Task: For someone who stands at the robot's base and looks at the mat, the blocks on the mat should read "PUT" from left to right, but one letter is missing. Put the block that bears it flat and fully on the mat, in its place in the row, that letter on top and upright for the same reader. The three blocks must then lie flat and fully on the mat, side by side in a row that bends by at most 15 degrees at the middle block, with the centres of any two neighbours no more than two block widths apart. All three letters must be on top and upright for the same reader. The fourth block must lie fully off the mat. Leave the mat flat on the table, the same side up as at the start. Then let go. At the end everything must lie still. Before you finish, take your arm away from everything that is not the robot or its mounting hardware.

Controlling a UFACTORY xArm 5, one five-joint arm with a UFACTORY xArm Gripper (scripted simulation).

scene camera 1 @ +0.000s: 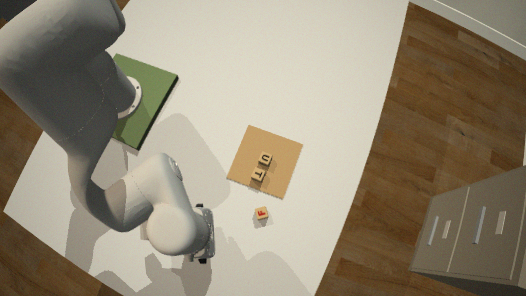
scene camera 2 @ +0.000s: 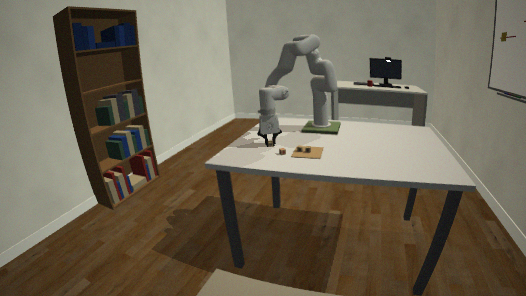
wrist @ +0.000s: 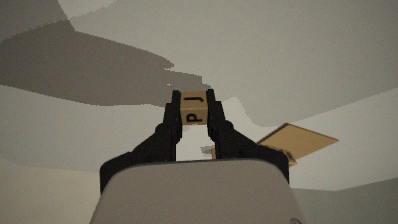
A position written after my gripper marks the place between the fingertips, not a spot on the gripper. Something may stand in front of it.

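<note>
You'd find my gripper (wrist: 193, 100) in the wrist view, and a wooden block (wrist: 193, 105) is in that view too. There's also a tan mat, which I see in scene camera 1, that's the mat (scene camera 1: 285, 152), and again in the wrist view, the mat (wrist: 300, 141).
</note>
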